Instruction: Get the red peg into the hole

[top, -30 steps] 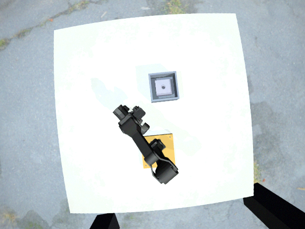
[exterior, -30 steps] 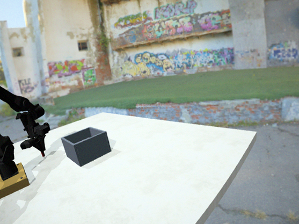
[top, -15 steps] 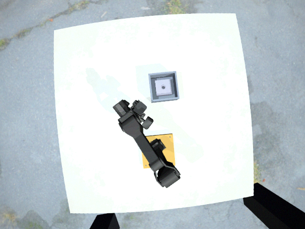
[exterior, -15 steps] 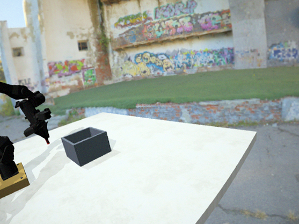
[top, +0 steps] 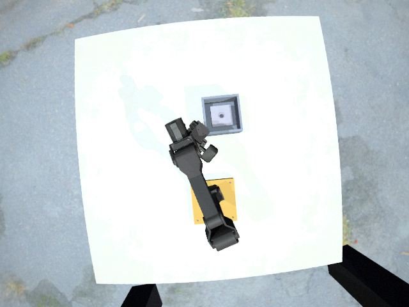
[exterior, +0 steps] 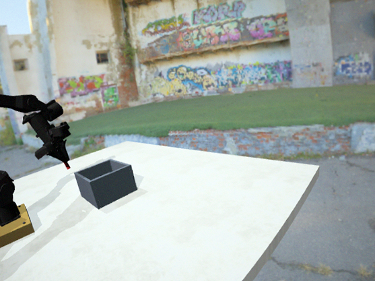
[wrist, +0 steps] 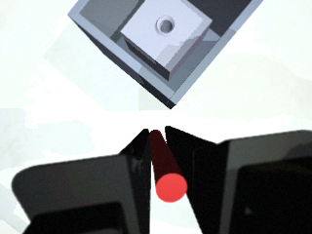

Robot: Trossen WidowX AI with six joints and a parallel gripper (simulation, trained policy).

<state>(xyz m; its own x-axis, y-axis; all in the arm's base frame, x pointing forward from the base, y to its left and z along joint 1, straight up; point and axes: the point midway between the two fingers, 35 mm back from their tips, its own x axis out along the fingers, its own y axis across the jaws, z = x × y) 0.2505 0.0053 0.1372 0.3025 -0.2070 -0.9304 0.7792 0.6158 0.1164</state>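
The plate is 120 mm to the right of my gripper tip, 90 mm below it and 60 mm ahead of it. From my gripper tip the other things lie so: red peg (10 mm to the left, 10 mm behind, 10 mm above); grey box (120 mm to the right, 110 mm below, 60 mm ahead).
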